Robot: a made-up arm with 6 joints. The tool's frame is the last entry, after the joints.
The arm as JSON. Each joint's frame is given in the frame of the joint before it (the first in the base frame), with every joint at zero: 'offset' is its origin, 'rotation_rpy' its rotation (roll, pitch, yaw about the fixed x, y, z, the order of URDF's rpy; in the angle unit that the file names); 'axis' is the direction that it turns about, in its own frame. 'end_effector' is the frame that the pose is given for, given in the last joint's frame.
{
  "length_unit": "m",
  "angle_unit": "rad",
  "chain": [
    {
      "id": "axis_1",
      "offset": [
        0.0,
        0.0,
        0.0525
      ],
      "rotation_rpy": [
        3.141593,
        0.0,
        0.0
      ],
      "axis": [
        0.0,
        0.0,
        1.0
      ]
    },
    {
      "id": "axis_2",
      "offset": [
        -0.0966,
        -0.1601,
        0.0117
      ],
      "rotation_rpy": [
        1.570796,
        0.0,
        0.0
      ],
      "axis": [
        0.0,
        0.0,
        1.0
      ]
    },
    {
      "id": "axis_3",
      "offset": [
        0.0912,
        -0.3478,
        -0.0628
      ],
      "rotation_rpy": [
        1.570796,
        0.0,
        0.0
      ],
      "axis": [
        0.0,
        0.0,
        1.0
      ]
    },
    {
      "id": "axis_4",
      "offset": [
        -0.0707,
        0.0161,
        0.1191
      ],
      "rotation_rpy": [
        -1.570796,
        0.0,
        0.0
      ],
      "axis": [
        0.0,
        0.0,
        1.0
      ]
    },
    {
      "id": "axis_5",
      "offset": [
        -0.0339,
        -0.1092,
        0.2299
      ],
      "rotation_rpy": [
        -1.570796,
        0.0,
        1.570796
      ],
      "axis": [
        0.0,
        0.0,
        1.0
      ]
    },
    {
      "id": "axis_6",
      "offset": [
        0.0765,
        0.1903,
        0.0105
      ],
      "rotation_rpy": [
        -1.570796,
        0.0,
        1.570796
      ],
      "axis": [
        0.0,
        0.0,
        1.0
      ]
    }
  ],
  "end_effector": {
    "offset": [
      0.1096,
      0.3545,
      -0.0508
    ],
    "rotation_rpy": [
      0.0,
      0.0,
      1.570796
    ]
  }
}
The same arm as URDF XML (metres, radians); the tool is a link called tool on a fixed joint. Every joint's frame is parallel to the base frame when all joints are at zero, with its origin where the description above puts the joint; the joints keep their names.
<robot name="arm">
  <joint name="tool_fixed" type="fixed">
    <parent link="link6"/>
    <child link="tool"/>
    <origin xyz="0.3545 -0.1096 -0.0508" rpy="0 0 0"/>
  </joint>
  <joint name="axis_6" type="continuous">
    <parent link="link5"/>
    <child link="link6"/>
    <origin xyz="-0.0105 -0.1903 -0.0765" rpy="0 0 0"/>
    <axis xyz="0 0 1"/>
  </joint>
  <joint name="axis_5" type="continuous">
    <parent link="link4"/>
    <child link="link5"/>
    <origin xyz="-0.0339 0.2299 0.1092" rpy="0 0 0"/>
    <axis xyz="-1 0 0"/>
  </joint>
  <joint name="axis_4" type="continuous">
    <parent link="link3"/>
    <child link="link4"/>
    <origin xyz="-0.0707 0.0161 0.1191" rpy="0 0 0"/>
    <axis xyz="0 1 0"/>
  </joint>
  <joint name="axis_3" type="continuous">
    <parent link="link2"/>
    <child link="link3"/>
    <origin xyz="0.0912 -0.0628 0.3478" rpy="0 0 0"/>
    <axis xyz="0 0 1"/>
  </joint>
  <joint name="axis_2" type="continuous">
    <parent link="link1"/>
    <child link="link2"/>
    <origin xyz="-0.0966 0.1601 -0.0117" rpy="0 0 0"/>
    <axis xyz="0 1 0"/>
  </joint>
  <joint name="axis_1" type="continuous">
    <parent link="base"/>
    <child link="link1"/>
    <origin xyz="0 0 0.0525" rpy="0 0 0"/>
    <axis xyz="0 0 -1"/>
  </joint>
  <link name="base"/>
  <link name="link1"/>
  <link name="link2"/>
  <link name="link3"/>
  <link name="link4"/>
  <link name="link5"/>
  <link name="link6"/>
  <link name="tool"/>
</robot>

